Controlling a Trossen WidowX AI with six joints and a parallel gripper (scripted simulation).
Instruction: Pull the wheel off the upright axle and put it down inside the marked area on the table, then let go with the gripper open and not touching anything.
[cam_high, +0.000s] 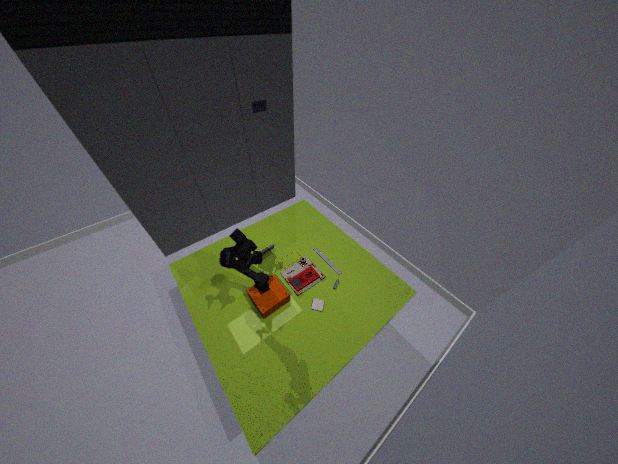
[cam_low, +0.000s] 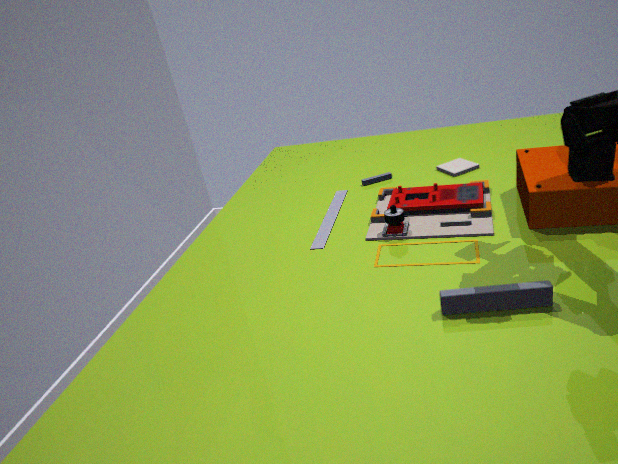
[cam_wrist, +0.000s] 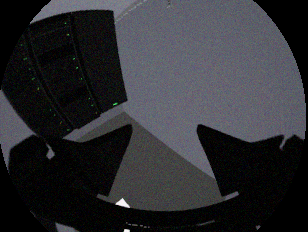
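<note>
Right now my gripper tip is 480 mm short of the dark wheel, 180 mm to the right of it and 530 mm above it. Also, from my gripper tip: grey board 420 mm ahead, 80 mm to the left, 560 mm below; upright axle 480 mm ahead, 180 mm to the left, 530 mm below; white tile 370 mm ahead, 150 mm to the right, 560 mm below.
</note>
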